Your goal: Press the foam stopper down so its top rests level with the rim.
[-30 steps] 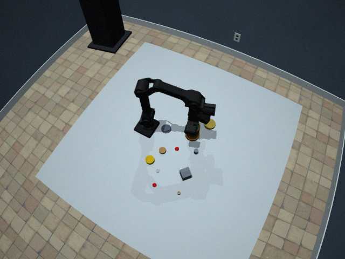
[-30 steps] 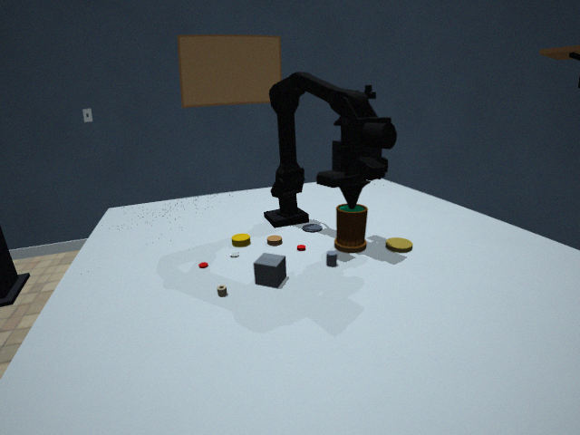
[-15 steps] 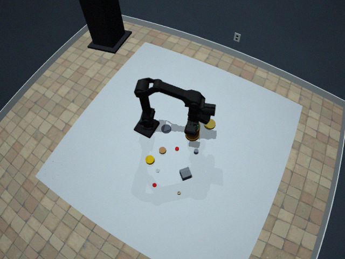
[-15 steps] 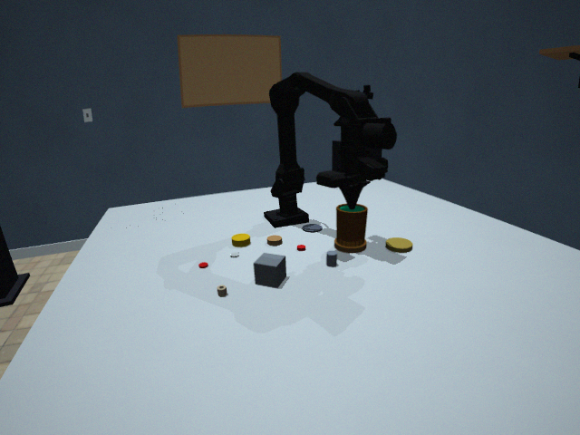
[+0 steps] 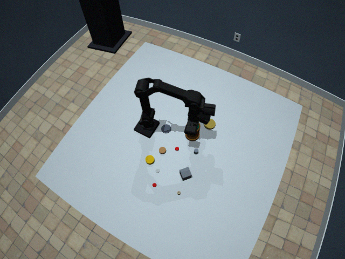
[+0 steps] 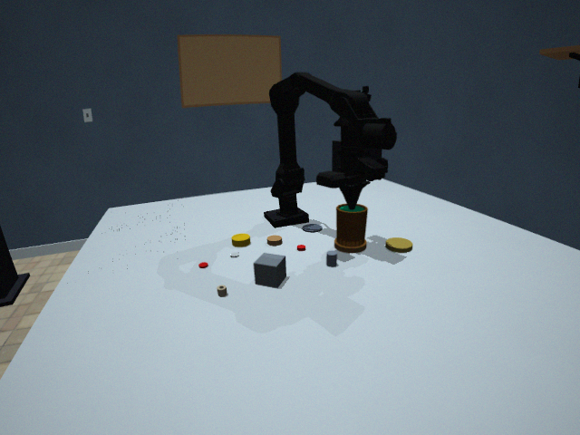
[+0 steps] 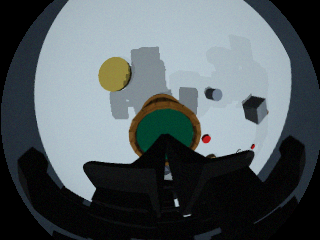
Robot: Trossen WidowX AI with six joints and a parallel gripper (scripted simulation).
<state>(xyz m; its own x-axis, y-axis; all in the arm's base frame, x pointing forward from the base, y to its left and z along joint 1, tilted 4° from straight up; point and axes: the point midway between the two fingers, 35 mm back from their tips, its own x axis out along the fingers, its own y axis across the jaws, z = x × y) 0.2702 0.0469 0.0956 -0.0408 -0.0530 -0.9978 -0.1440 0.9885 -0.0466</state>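
Right now my hand is 5 cm above the green foam stopper. Round my hand: small grey cylinder (12 cm below, 10 cm to the right, 6 cm ahead); then red button (13 cm below, 12 cm to the right, 5 cm behind); then olive disc (13 cm below, 10 cm to the left, 7 cm ahead).
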